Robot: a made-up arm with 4 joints.
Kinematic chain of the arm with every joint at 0, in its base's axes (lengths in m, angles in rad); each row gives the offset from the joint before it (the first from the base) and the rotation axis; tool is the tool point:
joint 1: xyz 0 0 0.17 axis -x
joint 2: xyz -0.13 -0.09 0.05 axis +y
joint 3: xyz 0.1 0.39 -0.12 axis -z
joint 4: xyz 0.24 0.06 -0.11 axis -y
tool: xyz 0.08 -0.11 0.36
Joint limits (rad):
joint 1: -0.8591..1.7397
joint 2: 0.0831..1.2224
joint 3: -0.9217..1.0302
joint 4: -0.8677..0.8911
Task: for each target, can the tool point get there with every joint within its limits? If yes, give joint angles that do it. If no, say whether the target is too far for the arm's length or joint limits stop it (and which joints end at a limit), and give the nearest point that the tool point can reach.
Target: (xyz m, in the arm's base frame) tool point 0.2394 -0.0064 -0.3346
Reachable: yes | joints 1.2001 0.8461 -0.6164 -0.1162
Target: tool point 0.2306 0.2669 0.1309
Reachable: yes | joints 0.4679 0.2947 -0.0250 0.2361
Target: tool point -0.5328 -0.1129 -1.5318
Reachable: no: too far | nearest point -0.0201 -0.0553 -0.6641 | short by 1.009 m
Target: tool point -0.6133 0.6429 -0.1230
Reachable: no: joint limits stop it (at a limit: joint 2, joint 3, joint 4) | nearest point -0.0201 0.7607 -0.1767 | short by 0.607 m
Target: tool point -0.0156 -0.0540 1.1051
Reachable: no: joint limits stop it (at a limit: joint 1, joint 2, joint 3) | nearest point 0.1747 0.1853 0.6352 | short by 0.561 m
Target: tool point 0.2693 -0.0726 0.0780
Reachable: yes | joints 1.0474 0.6123 0.5562 -0.2472
